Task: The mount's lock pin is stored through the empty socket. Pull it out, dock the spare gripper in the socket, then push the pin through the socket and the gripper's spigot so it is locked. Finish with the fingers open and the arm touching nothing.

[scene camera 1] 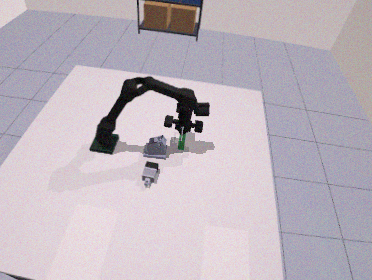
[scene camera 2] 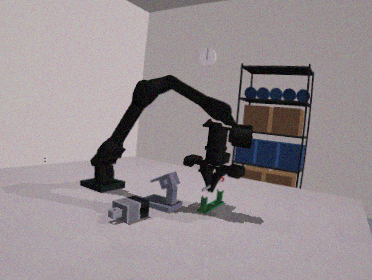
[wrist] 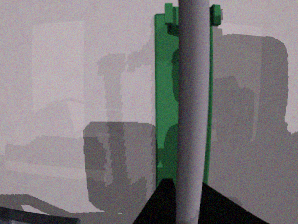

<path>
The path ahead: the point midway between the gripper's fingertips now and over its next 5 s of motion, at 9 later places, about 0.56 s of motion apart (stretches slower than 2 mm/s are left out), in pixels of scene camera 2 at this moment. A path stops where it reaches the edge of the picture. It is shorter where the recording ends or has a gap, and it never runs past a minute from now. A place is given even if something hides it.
My gripper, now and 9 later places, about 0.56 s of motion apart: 210, 192; 210, 194; 209, 201; 209, 201; 208, 202; 206, 194; 205, 184; 204, 173; 205, 156; 185, 162
</path>
